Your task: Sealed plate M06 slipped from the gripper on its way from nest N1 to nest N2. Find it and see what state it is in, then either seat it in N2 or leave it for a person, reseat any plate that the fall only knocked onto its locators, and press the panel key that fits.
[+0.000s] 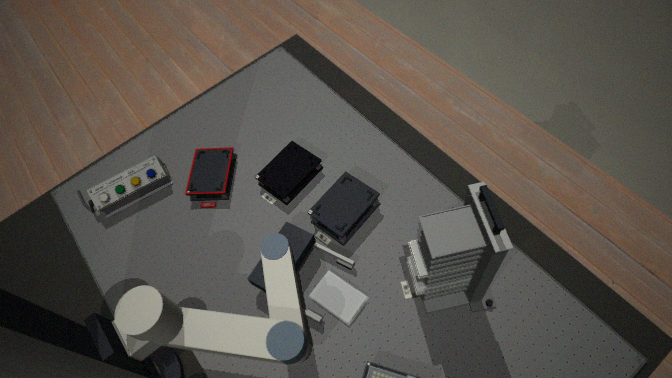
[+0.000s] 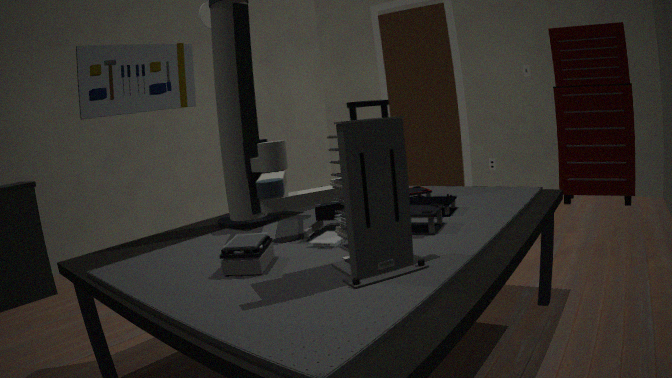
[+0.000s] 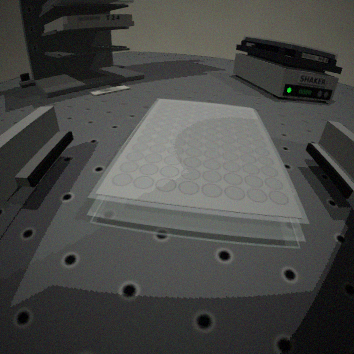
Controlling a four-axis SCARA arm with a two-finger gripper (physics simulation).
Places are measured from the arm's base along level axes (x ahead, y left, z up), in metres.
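Pixels of known places: gripper, fingertip midpoint: (image 1: 337, 292) (image 2: 333, 233) (image 3: 193, 123); arm's base, link origin: (image 2: 249, 221).
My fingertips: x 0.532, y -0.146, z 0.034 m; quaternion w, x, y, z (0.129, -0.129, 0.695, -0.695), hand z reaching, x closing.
Ahead of a thing's pixels: the offset from my fingertips to its middle. "pt": to the spot under its first point.
A pale, clear plate @[0.005 m back, 0.006 m right, 0.014 m down] (image 1: 345, 302) (image 2: 326, 239) (image 3: 200, 167) lies flat on the table, wells facing up. Its rows of round wells show through the top, and a shadow crosses it. No tear or spill shows; its label is not readable. My gripper (image 1: 335, 292) (image 3: 193, 123) is open and empty, its fingers wide apart towards the two sides of the plate, touching neither. Three nests, a dark grey one @[0.164 m ahead, 0.170 m left, 0.011 m up] (image 1: 345, 206), a black one @[0.121 m ahead, 0.378 m left, 0.005 m up] (image 1: 289, 171) and a red-rimmed one @[0.058 m back, 0.539 m left, 0.002 m up] (image 1: 210, 171), show bare tops with corner locators. The key panel @[0.271 m back, 0.670 m left, 0.020 m up] (image 1: 130, 182) has white, green, yellow and blue keys.
A tall plate rack @[0.239 m ahead, 0.157 m right, 0.163 m up] (image 1: 452, 231) (image 2: 380, 200) (image 3: 30, 45) holds pale plates, one marked T24 @[0.204 m ahead, 0.138 m right, 0.060 m up] (image 3: 82, 21). A small label card @[pt 0.136 m ahead, 0.105 m right, 0.020 m down] (image 1: 406, 290) (image 3: 110, 90) lies at its foot. The shaker (image 2: 247, 261) (image 3: 287, 75) stands beyond the plate, with a green light.
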